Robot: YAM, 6 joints.
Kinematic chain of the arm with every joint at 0, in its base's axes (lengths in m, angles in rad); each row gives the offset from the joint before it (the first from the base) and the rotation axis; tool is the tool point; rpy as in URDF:
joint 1: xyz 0 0 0.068 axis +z
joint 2: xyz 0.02 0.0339 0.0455 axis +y
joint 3: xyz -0.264 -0.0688 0 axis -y
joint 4: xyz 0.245 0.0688 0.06 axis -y
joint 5: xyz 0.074 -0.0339 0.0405 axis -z
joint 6: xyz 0.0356 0 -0.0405 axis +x
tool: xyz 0 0 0 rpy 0 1.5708 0
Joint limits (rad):
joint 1: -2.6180..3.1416
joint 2: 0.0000..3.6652
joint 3: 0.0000..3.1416
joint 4: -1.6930..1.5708
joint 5: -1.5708..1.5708
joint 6: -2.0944..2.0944
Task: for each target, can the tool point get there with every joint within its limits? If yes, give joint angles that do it. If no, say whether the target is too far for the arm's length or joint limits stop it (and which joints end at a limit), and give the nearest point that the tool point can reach.
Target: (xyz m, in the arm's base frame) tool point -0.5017 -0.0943 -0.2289
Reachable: no: joint limits stop it (at a limit: joint 1, joint 2) | nearest point -0.5003 -0.0356 -0.2278 | short by 0.059 m
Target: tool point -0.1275 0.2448 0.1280
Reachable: yes | joints 1.9277 1.7347 0.7901 -0.4038 -1.2652 0.5750
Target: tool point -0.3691 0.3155 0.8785
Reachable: no: too far | nearest point -0.2625 0.2244 0.6481 | short by 0.270 m
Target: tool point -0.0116 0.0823 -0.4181
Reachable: no: joint limits stop it (at a limit: joint 2) | nearest point -0.0154 0.1091 -0.3528 | short by 0.071 m
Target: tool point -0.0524 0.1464 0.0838
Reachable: yes | joints 2.0210 2.0474 0.6959 -1.4198 0.4841 -0.4671
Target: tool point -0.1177 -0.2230 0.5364
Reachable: yes | joints 0.9649 0.3342 1.8566 -0.2484 1.0154 1.5608
